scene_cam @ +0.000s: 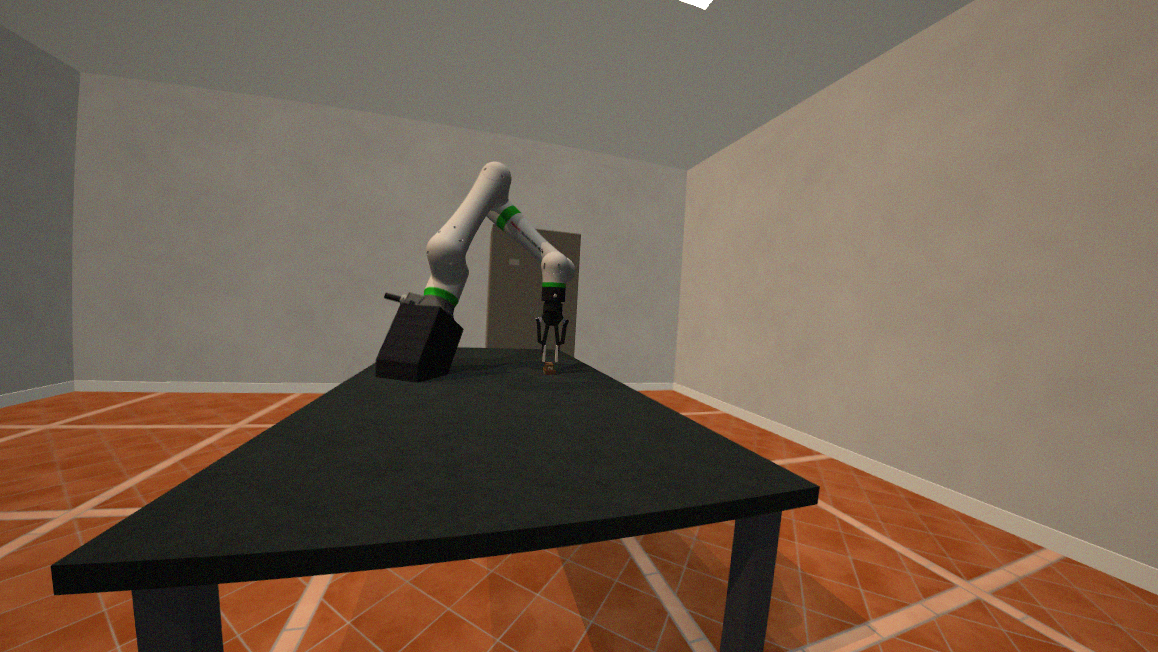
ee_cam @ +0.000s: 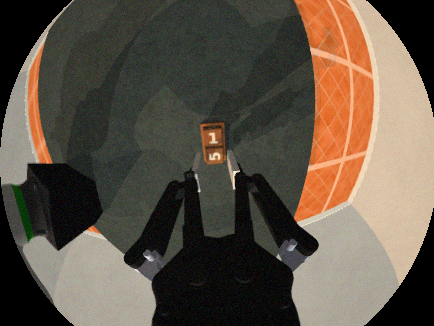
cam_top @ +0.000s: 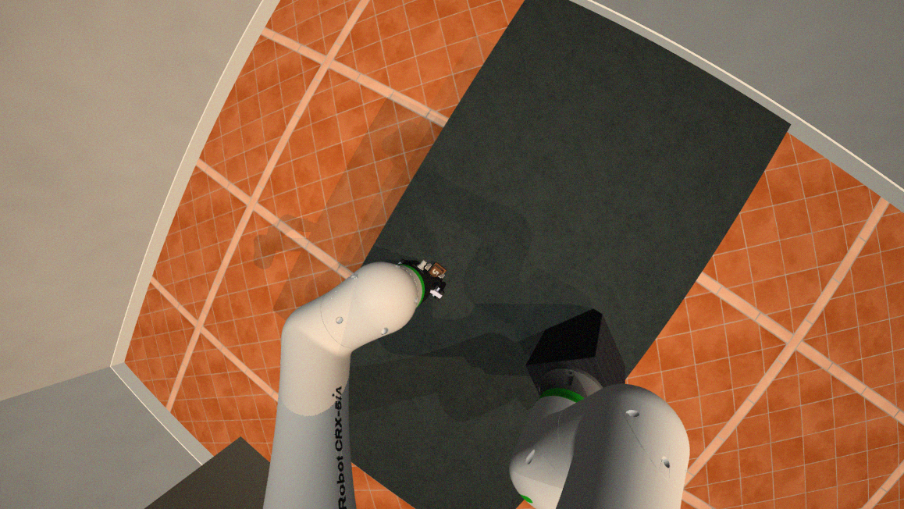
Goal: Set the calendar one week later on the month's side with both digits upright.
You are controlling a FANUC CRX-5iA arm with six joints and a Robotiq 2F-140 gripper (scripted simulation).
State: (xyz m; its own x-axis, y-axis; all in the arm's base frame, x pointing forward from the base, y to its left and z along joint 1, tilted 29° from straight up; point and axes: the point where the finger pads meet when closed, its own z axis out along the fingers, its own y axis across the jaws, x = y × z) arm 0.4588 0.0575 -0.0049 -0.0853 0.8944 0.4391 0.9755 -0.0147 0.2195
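Now: the brown cube 60 mm below my hand. Also, from my hand: brown tray (70 mm below, 20 mm to the left).
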